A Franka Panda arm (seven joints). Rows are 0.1 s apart.
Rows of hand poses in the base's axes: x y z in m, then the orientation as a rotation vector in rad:
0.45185, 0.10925, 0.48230, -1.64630, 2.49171, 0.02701
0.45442, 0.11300, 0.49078, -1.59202, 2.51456, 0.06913
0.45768, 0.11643, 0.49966, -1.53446, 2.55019, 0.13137
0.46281, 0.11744, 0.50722, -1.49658, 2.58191, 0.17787
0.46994, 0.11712, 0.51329, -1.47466, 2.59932, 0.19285
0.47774, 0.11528, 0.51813, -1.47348, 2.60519, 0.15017
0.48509, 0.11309, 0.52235, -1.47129, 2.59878, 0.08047
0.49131, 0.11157, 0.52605, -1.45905, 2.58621, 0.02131
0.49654, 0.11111, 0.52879, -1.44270, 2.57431, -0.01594
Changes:
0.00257, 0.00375, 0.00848, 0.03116, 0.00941, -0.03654
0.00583, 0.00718, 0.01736, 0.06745, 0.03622, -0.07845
0.01096, 0.00819, 0.02492, 0.08941, 0.06331, -0.10843
0.01809, 0.00787, 0.03099, 0.09596, 0.07381, -0.12602
0.02589, 0.00603, 0.03583, 0.07116, 0.06008, -0.13090
0.03324, 0.00384, 0.04005, 0.03766, 0.02691, -0.13379
0.03946, 0.00232, 0.04375, 0.01493, -0.00960, -0.13992
0.04469, 0.00186, 0.04649, 0.00459, -0.03850, -0.14757

